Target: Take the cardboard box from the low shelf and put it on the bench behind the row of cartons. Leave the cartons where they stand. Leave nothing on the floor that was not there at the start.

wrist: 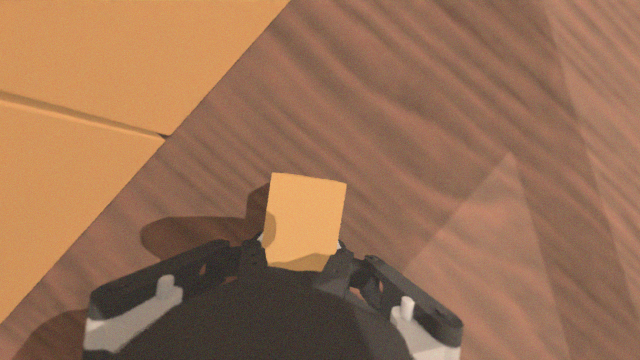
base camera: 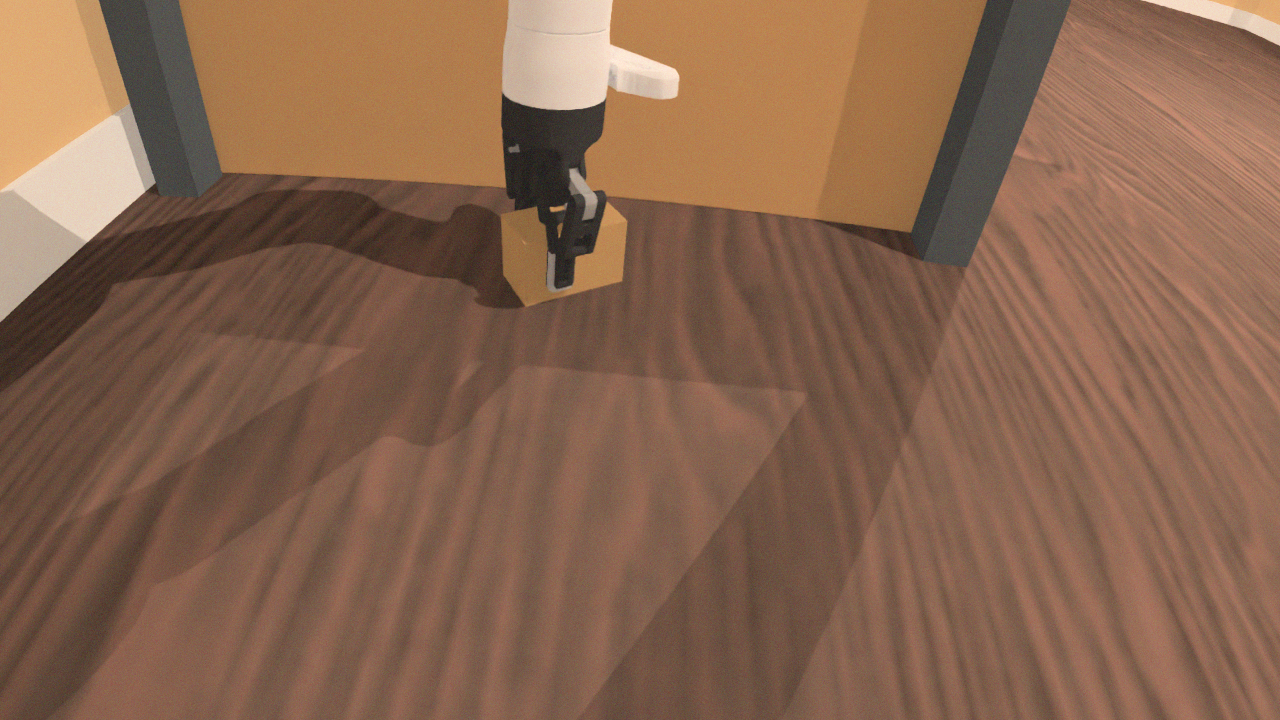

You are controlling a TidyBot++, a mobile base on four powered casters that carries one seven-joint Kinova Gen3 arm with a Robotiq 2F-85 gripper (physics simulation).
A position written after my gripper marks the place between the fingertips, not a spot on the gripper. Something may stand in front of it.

Scene:
my gripper: wrist 300,241; base camera 544,270
cardboard box: wrist 303,217; base camera 524,242

